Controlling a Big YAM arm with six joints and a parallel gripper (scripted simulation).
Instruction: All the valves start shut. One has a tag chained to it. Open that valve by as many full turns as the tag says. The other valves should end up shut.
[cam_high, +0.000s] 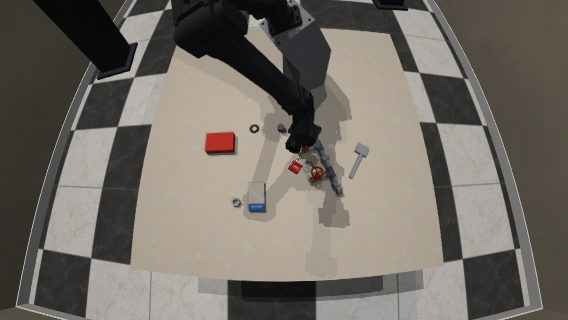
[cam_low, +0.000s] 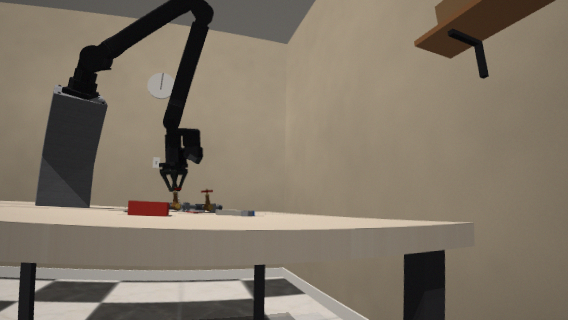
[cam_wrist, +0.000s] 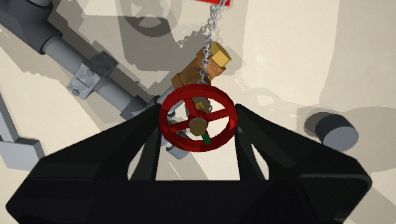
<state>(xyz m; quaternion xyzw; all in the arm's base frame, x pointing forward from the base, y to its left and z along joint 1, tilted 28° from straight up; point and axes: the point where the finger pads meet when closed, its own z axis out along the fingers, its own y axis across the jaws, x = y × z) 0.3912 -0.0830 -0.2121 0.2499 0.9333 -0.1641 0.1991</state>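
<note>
The red tag is 6 cm ahead of my hand, 5 cm to the right of it and 8 cm below it. From my hand the other things lie so: blue box (16 cm ahead, 21 cm to the right, 7 cm below); red block (8 cm behind, 34 cm to the right, 7 cm below); grey hammer-like tool (6 cm ahead, 23 cm to the left, 8 cm below).
</note>
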